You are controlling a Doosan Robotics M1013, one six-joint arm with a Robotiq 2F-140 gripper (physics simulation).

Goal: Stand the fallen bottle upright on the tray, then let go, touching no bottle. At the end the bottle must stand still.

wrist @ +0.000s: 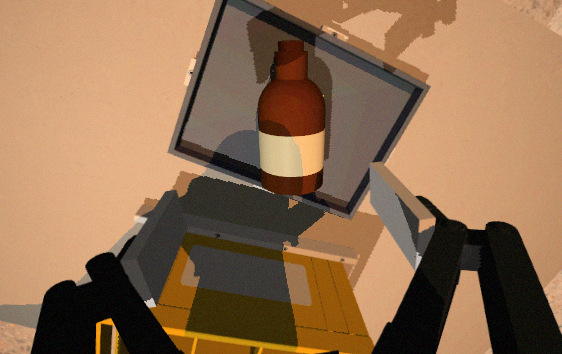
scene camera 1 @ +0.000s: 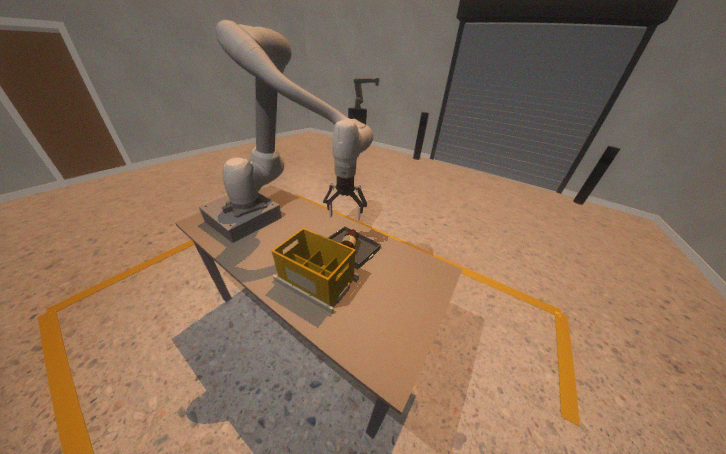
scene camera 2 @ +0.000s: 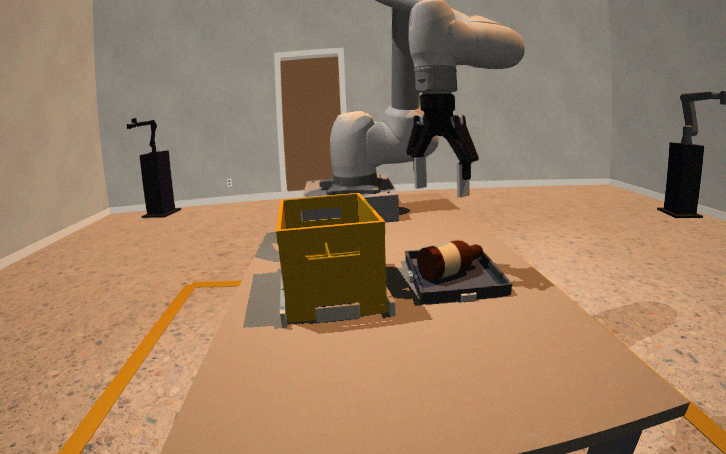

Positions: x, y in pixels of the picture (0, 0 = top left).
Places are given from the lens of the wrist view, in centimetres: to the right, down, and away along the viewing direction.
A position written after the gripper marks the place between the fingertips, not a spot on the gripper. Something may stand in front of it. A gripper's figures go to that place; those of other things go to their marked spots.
gripper [wrist: 275, 196]: 0, 1, 20
brown bottle [wrist: 291, 109]: 1, -6, 29
